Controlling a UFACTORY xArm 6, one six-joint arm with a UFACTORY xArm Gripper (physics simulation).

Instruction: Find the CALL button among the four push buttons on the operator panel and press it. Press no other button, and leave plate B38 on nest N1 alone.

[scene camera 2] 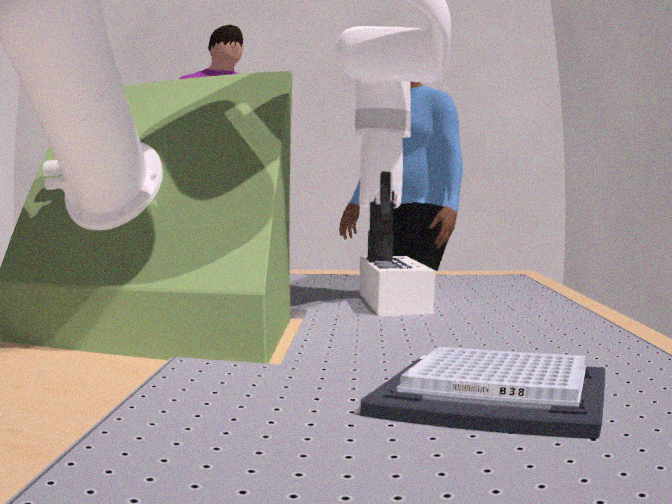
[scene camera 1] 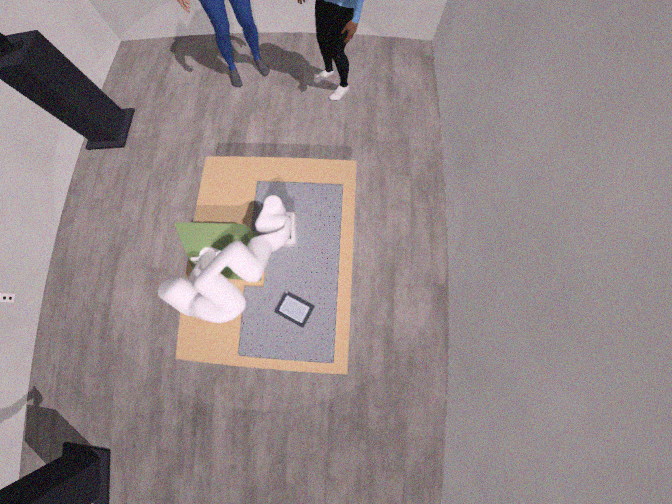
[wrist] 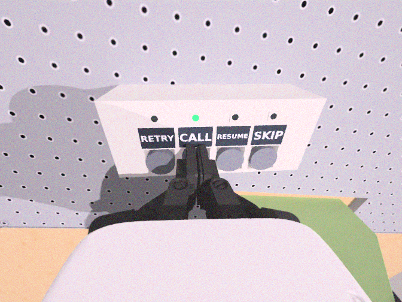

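Observation:
The white operator panel stands on the grey perforated plate. In the wrist view its buttons are labelled RETRY, CALL, RESUME and SKIP from left to right. The small lamp above the CALL label is lit green; the other lamps are dark. My gripper is shut and empty, its fingertips over the CALL button, which they mostly hide. The RETRY button, RESUME button and SKIP button show beside the fingers. Plate B38 sits on the dark nest N1.
A large green sloped block stands beside the arm, left of the panel in scene camera 2. The grey perforated plate lies on a wooden table. People stand beyond the table, and dark pillars stand at the left.

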